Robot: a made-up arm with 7 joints.
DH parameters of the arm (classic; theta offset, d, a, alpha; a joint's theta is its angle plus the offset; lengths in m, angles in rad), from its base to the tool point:
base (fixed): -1.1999 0 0.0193 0
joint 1: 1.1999 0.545 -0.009 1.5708
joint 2: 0 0.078 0.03 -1.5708
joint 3: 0 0.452 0.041 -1.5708
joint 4: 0 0.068 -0.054 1.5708
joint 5: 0 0.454 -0.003 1.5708
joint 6: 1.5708 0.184 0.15 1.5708
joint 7: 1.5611 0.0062 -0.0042 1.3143
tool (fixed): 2.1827 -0.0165 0 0
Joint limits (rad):
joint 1: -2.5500..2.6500
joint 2: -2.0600..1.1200
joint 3: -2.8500..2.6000
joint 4: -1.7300..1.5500
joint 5: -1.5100..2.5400
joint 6: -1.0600..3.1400
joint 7: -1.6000..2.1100
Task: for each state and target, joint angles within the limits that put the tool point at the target. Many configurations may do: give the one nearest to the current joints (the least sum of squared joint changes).
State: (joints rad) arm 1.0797 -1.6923 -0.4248 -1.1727 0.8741 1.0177 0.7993
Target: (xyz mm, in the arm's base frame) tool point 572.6 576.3 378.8
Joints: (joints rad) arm 0.9298 -2.0600 -0.4358 -0.7642 1.1589 1.6348 0.7785
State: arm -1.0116 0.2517 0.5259 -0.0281 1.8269 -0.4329 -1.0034
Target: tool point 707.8 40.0 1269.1
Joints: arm -0.2951 -0.4715 0.5328 0.3871 1.8669 -0.3781 -1.0489
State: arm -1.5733 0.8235 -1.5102 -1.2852 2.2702 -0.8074 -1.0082
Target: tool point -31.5 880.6 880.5
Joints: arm -1.1830 1.1200 -0.8162 -0.8879 1.9645 -0.4186 -1.0557
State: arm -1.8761 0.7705 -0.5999 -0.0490 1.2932 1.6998 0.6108
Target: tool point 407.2 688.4 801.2
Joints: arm -2.1920 1.0616 -0.7119 -0.5368 1.0710 1.8910 0.6337
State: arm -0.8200 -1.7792 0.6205 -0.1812 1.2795 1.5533 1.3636
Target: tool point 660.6 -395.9 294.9
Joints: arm -0.6357 -1.5511 0.8509 0.3843 1.5082 2.1850 1.3884
